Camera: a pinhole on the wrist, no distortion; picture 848 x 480 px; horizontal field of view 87.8 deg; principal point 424.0 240.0 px. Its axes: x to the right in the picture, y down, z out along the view. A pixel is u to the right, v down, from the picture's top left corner.
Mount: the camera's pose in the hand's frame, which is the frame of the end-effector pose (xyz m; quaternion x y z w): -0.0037 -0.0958 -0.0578 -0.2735 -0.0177 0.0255 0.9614
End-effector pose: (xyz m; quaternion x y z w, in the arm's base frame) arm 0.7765 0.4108 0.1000 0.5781 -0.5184 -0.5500 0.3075
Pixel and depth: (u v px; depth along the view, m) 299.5 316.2 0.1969
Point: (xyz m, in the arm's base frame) 0.6914 0.4868 0.1343
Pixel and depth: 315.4 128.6 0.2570
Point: 0.6078 0.5297 0.0662
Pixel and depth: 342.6 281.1 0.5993
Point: 0.3286 0.5660 0.3001
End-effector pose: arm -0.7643 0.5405 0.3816 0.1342 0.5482 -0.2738 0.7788
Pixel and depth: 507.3 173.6 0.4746
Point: -0.3913 0.4057 0.4513
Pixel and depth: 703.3 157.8 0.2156
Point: -0.6219 0.4227 0.3217
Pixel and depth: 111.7 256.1 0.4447
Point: -0.5346 0.5884 0.7958
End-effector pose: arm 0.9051 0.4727 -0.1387 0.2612 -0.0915 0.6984 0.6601
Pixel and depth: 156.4 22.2 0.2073
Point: 1.0244 0.2833 -0.0783
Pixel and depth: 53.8 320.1 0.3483
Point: 0.8313 0.0895 -0.0964
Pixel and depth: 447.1 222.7 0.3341
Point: 0.8947 0.3531 0.0732
